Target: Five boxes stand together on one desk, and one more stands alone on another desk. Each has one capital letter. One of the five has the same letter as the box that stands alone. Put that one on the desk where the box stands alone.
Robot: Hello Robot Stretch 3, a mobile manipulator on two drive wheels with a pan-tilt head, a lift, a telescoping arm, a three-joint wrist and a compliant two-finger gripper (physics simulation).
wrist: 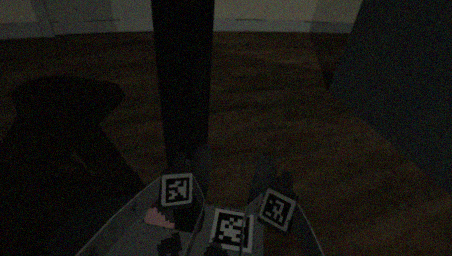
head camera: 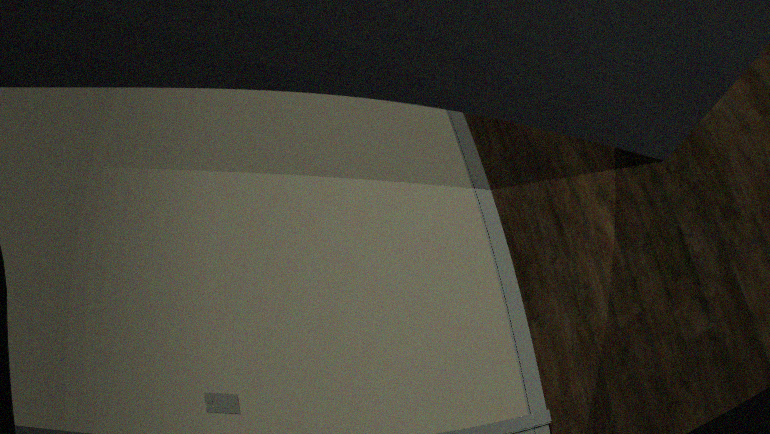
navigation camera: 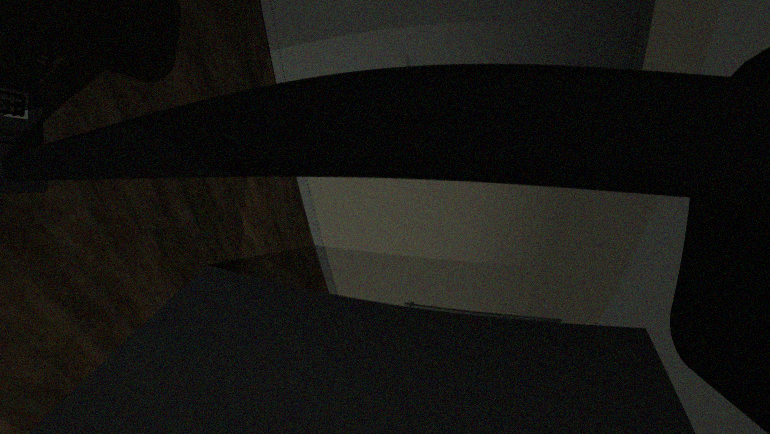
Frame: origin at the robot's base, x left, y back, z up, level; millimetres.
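Seen in the pictures: gripper, fingertip midpoint: (wrist: 233, 166).
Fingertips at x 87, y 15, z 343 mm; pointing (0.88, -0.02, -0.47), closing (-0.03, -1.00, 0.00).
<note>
A point is followed by its place in that frame.
My gripper (wrist: 233, 166) @(z 343, x 87, y 15 mm) shows at the bottom of the wrist view. Its two fingers, with square markers behind the tips, stand apart, and floor shows between the tips. It is open and empty. None of the lettered boxes shows in the head, navigation or wrist view, and no desk can be made out for certain. The pictures are very dark.
A large dark blue-grey surface (head camera: 323, 43) @(z 1102, x 843, y -431 mm) (navigation camera: 377, 377) @(z 1038, x 695, y -503 mm) (wrist: 405, 75) @(z 228, x 699, y -502 mm) borders the wooden floor (head camera: 647, 269) @(z 0, x 1072, y -45 mm) (navigation camera: 134, 231) @(z 0, x 594, y -152 mm) (wrist: 270, 110) @(z 0, x 717, y -97 mm). A pale wall (head camera: 269, 269) @(z 996, x 1891, y -91 mm) (navigation camera: 458, 226) @(z 1172, x 1942, y -195 mm) stands beyond. A black upright post (wrist: 185, 75) rises behind the fingers in the wrist view.
</note>
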